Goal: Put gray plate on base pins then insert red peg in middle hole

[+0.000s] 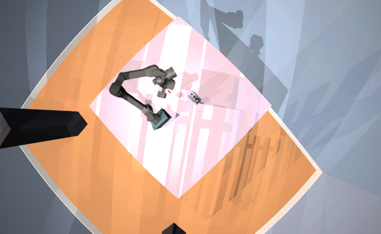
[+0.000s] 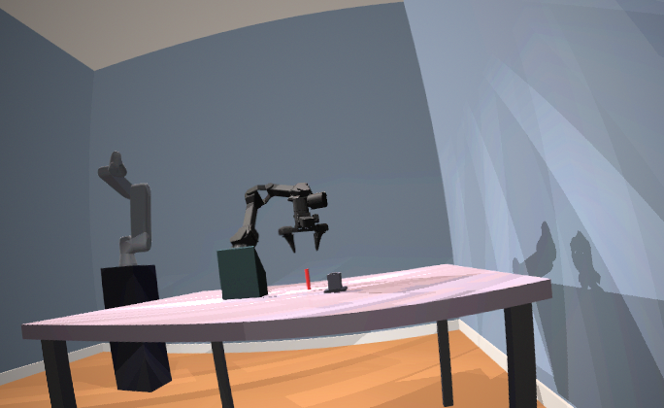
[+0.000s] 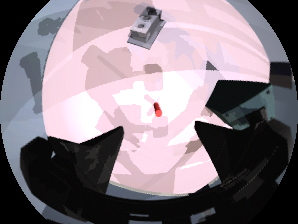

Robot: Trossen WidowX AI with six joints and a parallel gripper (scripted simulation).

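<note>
My gripper tip is 1 cm past the red peg and 11 cm above it. The rest, counted from my gripper tip: dark base 12 cm ahead, 19 cm to the right, 14 cm below; then gray plate 12 cm ahead, 19 cm to the right, 10 cm below.
</note>
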